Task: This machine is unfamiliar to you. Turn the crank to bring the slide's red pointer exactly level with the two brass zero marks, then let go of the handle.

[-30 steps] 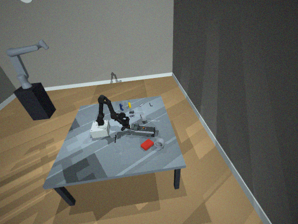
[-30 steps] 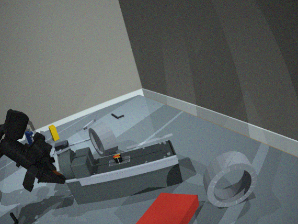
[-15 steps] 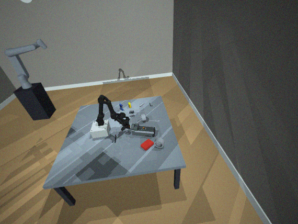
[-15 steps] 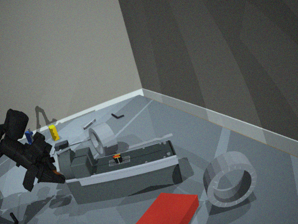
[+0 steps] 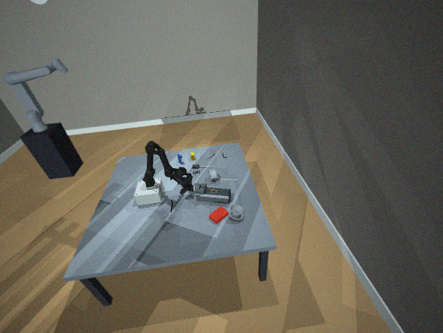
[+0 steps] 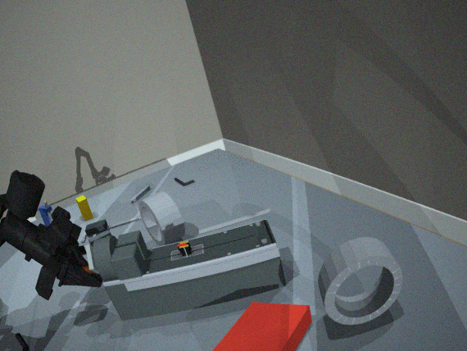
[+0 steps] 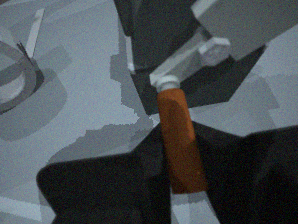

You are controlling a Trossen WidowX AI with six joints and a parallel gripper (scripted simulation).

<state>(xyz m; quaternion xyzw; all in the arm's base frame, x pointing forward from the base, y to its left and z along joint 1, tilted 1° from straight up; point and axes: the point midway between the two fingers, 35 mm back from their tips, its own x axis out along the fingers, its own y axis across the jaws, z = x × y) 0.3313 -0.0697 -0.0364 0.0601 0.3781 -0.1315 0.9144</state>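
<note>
The brown handle lies 3 cm above my gripper tip and 2 cm behind it. Round my gripper tip: yellow block 53 cm to the left, 3 cm behind, 1 cm below; then blue clamp 48 cm to the left, 15 cm behind, 1 cm above; then red pointer 15 cm ahead, 7 cm to the right, 4 cm above.
</note>
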